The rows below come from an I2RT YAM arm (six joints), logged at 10 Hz.
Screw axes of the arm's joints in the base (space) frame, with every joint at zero. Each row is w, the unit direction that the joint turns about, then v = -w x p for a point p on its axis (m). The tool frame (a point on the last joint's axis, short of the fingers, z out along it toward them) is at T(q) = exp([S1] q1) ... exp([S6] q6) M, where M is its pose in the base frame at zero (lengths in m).
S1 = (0, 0, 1, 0, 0, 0)
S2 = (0, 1, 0, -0.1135, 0, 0.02)
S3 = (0, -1, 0, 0.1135, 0, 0.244)
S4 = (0, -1, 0, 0.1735, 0, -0.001)
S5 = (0, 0, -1, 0, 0.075, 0)
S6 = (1, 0, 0, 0, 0.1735, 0)
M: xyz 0.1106 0 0.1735 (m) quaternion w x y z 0.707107 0 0.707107 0
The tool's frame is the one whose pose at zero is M.
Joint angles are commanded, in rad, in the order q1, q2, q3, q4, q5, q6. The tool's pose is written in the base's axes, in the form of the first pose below.
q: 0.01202 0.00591 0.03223 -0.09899 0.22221 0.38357
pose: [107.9 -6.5 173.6], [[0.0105 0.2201 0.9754], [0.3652 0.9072 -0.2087], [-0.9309 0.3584 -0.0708]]
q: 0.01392 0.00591 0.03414 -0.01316 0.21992 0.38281
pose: [108.0 -6.3 183.6], [[0.0904 0.1841 0.9787], [0.3658 0.9079 -0.2045], [-0.9263 0.3765 0.0147]]
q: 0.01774 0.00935 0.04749 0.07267 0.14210 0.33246
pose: [107.2 -3.1 197.3], [[0.1447 0.0803 0.9862], [0.3257 0.9373 -0.1241], [-0.9343 0.3392 0.1095]]
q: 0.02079 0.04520 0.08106 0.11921 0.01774 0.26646
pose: [107.2 1.6 211.1], [[0.1481 -0.0438 0.9880], [0.2664 0.9639 0.0028], [-0.9524 0.2628 0.1544]]
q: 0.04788 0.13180 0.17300 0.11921 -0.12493 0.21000
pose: [108.2 9.6 235.7], [[0.1205 -0.1999 0.9724], [0.2128 0.9619 0.1713], [-0.9696 0.1863 0.1585]]
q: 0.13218 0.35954 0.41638 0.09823 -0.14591 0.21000
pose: [120.2 21.2 297.1], [[0.0929 -0.2987 0.9498], [0.2204 0.9364 0.2730], [-0.9710 0.1840 0.1528]]
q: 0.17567 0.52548 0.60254 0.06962 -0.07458 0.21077
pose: [137.0 27.0 340.6], [[0.0891 -0.2715 0.9583], [0.2277 0.9422 0.2458], [-0.9696 0.1963 0.1457]]
